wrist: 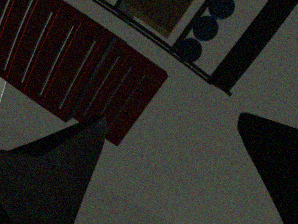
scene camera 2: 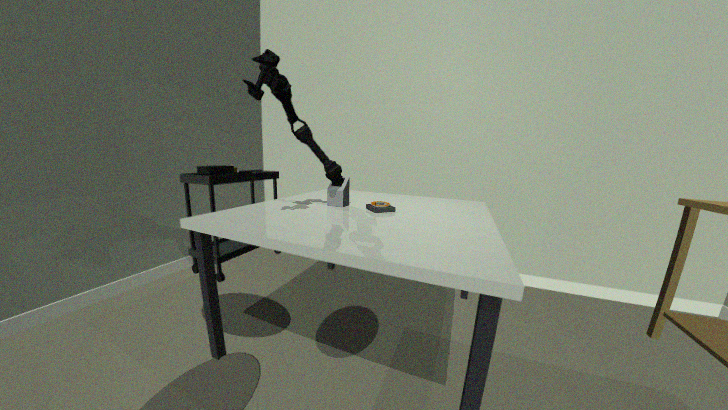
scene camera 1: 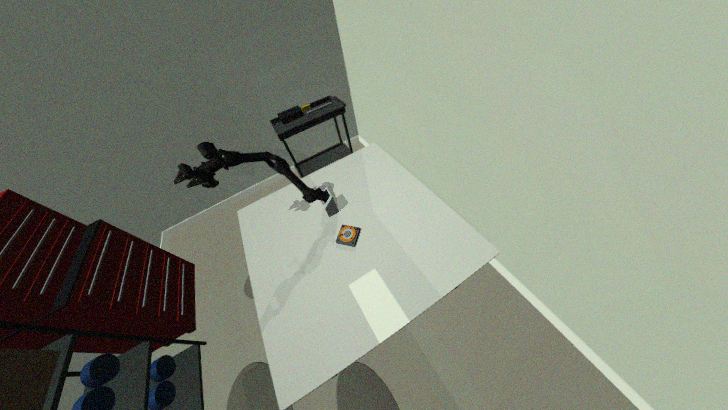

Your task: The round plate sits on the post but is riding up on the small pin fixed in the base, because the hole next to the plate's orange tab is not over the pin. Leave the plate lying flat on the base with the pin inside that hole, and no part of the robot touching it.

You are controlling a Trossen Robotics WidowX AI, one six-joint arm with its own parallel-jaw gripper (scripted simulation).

Path:
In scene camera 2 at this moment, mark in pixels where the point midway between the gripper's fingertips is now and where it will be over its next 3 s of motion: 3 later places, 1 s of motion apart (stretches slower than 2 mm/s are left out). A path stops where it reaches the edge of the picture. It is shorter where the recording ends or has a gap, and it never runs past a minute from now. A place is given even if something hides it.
My gripper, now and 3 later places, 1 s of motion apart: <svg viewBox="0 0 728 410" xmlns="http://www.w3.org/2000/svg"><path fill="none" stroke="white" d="M247 70L344 127L390 184L377 199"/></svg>

